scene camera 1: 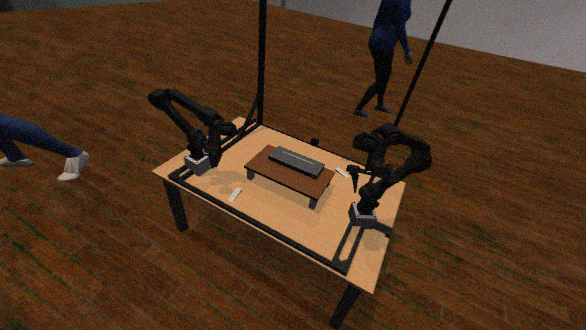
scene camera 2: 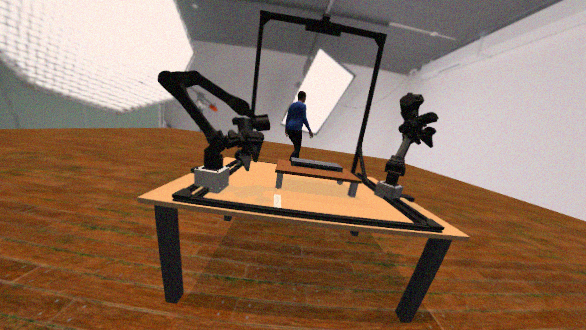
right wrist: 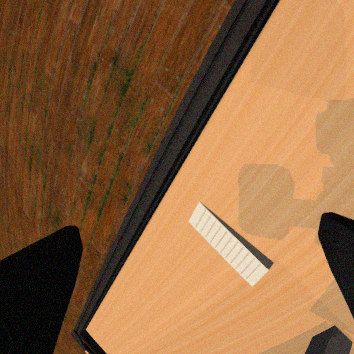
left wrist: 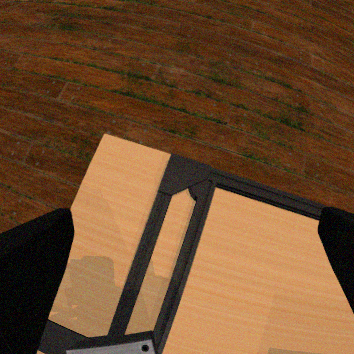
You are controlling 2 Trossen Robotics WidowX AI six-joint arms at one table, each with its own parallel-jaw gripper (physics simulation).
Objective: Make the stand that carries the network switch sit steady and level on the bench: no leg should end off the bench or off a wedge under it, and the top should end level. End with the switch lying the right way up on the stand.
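Frame: origin at the left arm's base, x right, y back, z down, level; centimetres.
Seen in the pictures: left gripper, fingertip midpoint: [scene camera 1: 367,196] [scene camera 2: 425,145] [left wrist: 201,222]; right gripper, fingertip midpoint: [scene camera 1: 214,167] [scene camera 2: 251,167] [right wrist: 202,233]; left arm's base at its link origin: [scene camera 1: 364,209] [scene camera 2: 390,183]; right arm's base at its link origin: [scene camera 1: 197,155] [scene camera 2: 213,167].
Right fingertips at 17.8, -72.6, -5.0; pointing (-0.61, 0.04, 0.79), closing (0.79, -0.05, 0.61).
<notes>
Pixels of each thing's middle, then the offset from my right fingertips to it, as dx, dy, dz. "spot": a spot on its surface instead. Level surfaces: height alone.
- brown board at the middle of its body: [scene camera 1: 289,175] [scene camera 2: 314,177] +6.4, +37.7, +8.1
- dark grey network switch at the middle of its body: [scene camera 1: 296,161] [scene camera 2: 315,164] +10.8, +40.9, +1.8
- pale ribbed wedge at the middle of its body: [right wrist: 227,242] [scene camera 2: 277,201] [scene camera 1: 234,194] -5.2, +10.0, +12.8
- pale wedge at the middle of its body: [scene camera 1: 342,172] +16.7, +69.9, +12.8
- wooden bench at its surface level: dz +13.1
- leg at a spot on its surface: [right wrist: 330,342] spot: +7.3, +15.0, +10.5
The stand, a brown board [scene camera 1: 265,167] [scene camera 2: 318,171] on short grey legs, is on the bench; whether its top is level is hard to tell. The dark grey network switch [scene camera 1: 296,161] [scene camera 2: 316,164] lies flat on it. A pale ribbed wedge [scene camera 1: 235,194] [scene camera 2: 277,201] [right wrist: 230,244] lies on the bench, apart from the stand. Another pale wedge [scene camera 1: 342,172] lies beyond the stand's right end. My right gripper [scene camera 1: 216,159] [scene camera 2: 250,159] [right wrist: 202,233] is open and empty above the bench, left of the stand. My left gripper [scene camera 1: 364,183] [scene camera 2: 433,131] [left wrist: 201,222] is open and empty, raised right of the stand.
Black rails [scene camera 1: 270,231] [scene camera 2: 310,212] [left wrist: 265,195] [right wrist: 165,167] run along the edges of the wooden bench [scene camera 1: 300,235]. A dark stand leg [right wrist: 330,342] shows low in the right wrist view. Black frame posts [scene camera 1: 261,60] [scene camera 2: 369,100] rise behind the bench. A person [scene camera 1: 385,45] [scene camera 2: 298,120] is beyond it.
</notes>
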